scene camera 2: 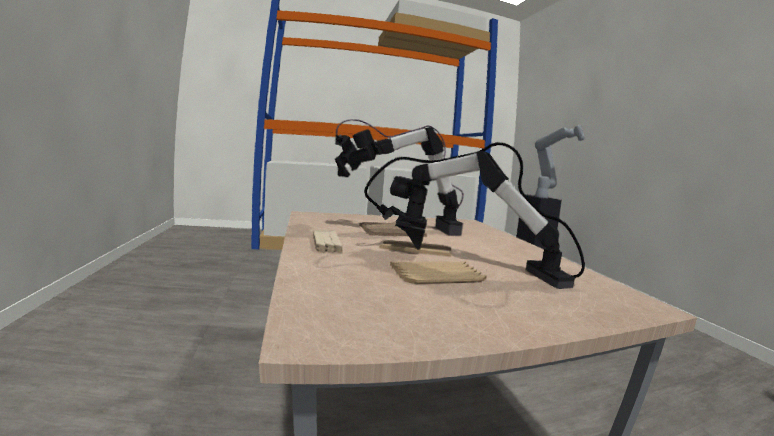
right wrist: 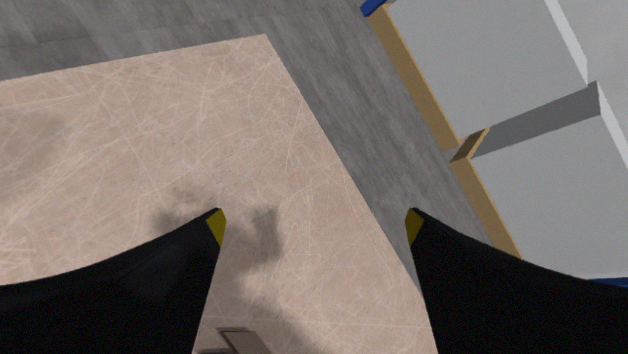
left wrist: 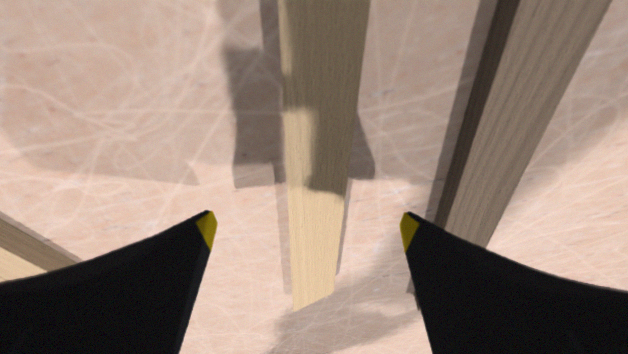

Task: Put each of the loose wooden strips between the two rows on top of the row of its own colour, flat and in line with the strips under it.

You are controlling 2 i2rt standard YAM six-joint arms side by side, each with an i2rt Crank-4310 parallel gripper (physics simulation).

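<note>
Two loose strips lie side by side on the table between the rows: a light yellow one and a grey-brown one. My left gripper is open and low over the light strip, whose end part lies between the fingertips in the left wrist view without being gripped. The grey-brown strip passes beside the right-hand finger in that view. The light row is nearer the scene camera; part of it shows in the left wrist view. The grey-brown row is farther back. My right gripper is open, empty and raised high.
A stack of pale strips lies near the table's left edge in the scene view. A corner of the table shows under the right gripper, with part of a brown strip at the bottom. A blue and orange shelf rack stands behind.
</note>
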